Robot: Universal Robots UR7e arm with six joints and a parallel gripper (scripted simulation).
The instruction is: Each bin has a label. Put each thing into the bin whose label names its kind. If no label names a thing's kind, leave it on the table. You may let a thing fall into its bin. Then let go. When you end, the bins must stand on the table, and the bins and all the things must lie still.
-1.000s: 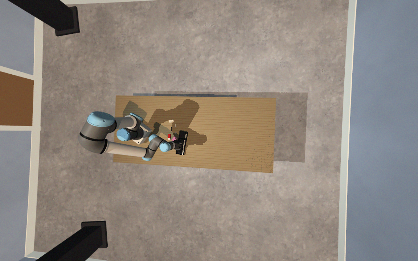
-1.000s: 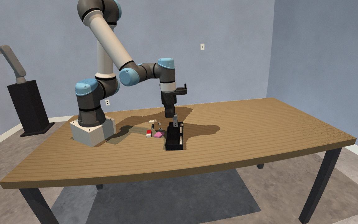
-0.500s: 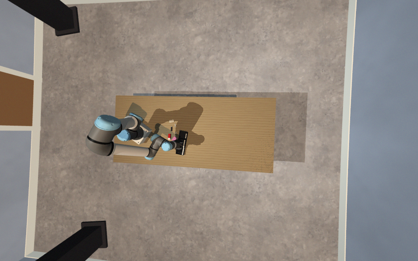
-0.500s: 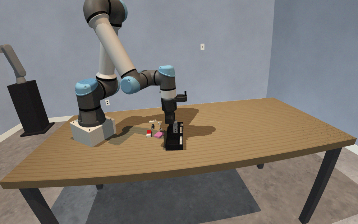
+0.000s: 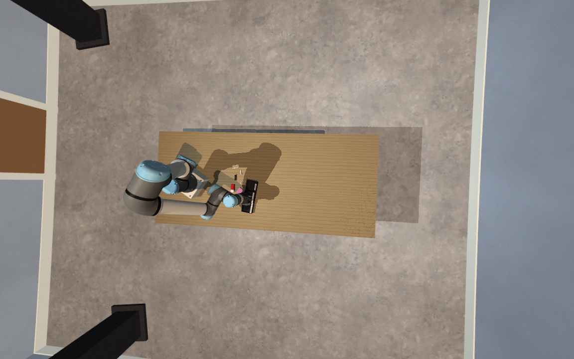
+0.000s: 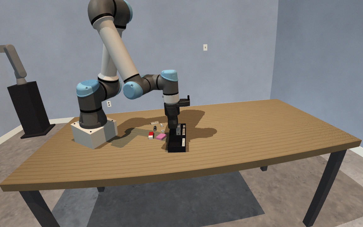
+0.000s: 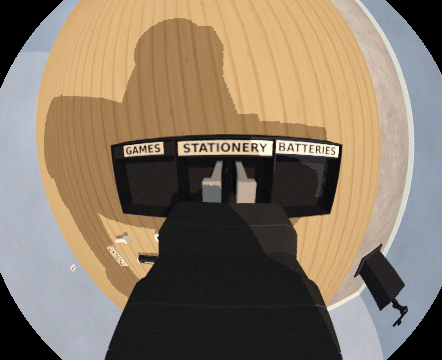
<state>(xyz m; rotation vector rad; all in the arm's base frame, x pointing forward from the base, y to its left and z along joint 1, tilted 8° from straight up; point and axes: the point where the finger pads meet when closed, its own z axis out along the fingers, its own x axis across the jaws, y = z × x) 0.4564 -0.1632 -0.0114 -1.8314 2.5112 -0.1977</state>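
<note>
My hand is 10 mm above the black bin tray. The rest, counted from my hand: red block 140 mm behind, 80 mm to the left, 30 mm below; then hex nut 70 mm behind, 120 mm to the left, 30 mm below; then pink eraser 90 mm behind, 50 mm to the left, 30 mm below.
</note>
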